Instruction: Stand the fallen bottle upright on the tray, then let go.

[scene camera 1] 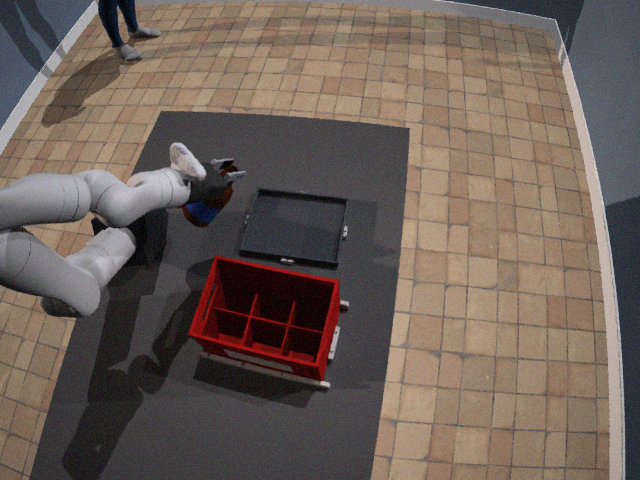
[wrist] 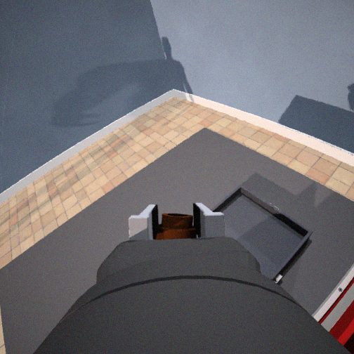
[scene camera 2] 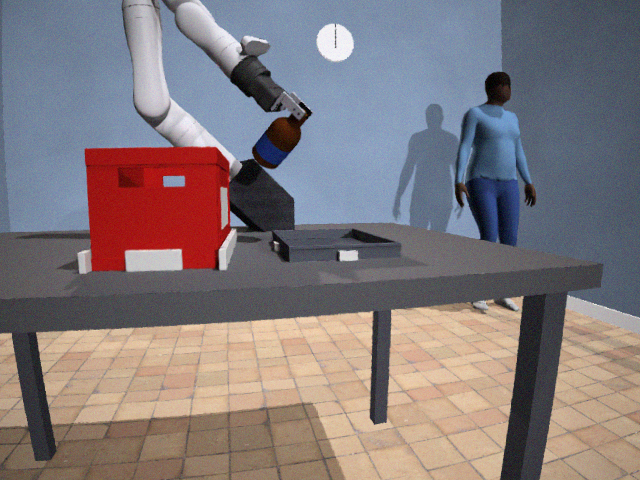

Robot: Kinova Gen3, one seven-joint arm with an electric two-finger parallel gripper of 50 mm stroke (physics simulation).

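Where they show: gripper, fingertip midpoint: [scene camera 1: 236, 168] [scene camera 2: 306, 116]; arm's base, origin of the base link: [scene camera 1: 119, 242] [scene camera 2: 231, 176].
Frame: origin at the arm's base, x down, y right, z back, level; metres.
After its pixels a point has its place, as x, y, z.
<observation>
A brown bottle with a blue band [scene camera 1: 204, 210] @[-0.080, -0.030, -0.243] [scene camera 2: 279, 135] @[-0.076, -0.055, -0.293] [wrist: 177, 231] hangs in the air, tilted, its neck up towards the right and its base down towards the left in the scene camera 2 view. My gripper [scene camera 1: 232, 167] @[-0.117, -0.109, -0.315] [scene camera 2: 301, 110] @[-0.117, -0.109, -0.315] [wrist: 175, 215] is shut on the bottle's neck; the mouth shows between the fingers in the wrist view. The dark, shallow tray [scene camera 1: 294, 227] @[0.150, -0.113, -0.413] [scene camera 2: 315, 253] @[0.143, -0.041, -0.531] [wrist: 270, 237] lies flat on the table with nothing standing in it. The bottle is above the table and beside the tray, on the robot base's side, not over the tray.
A red crate with compartments [scene camera 1: 276, 270] @[-0.019, 0.085, -0.398] [scene camera 2: 155, 217] @[0.079, 0.197, -0.507] [wrist: 347, 317] stands beside the tray, with white strips around its foot. The black robot base [scene camera 1: 152, 237] @[0.058, -0.043, -0.061] [scene camera 2: 266, 204] @[0.079, -0.088, -0.057] is behind. A person [scene camera 1: 117, 25] [scene camera 2: 494, 142] stands beyond the table.
</observation>
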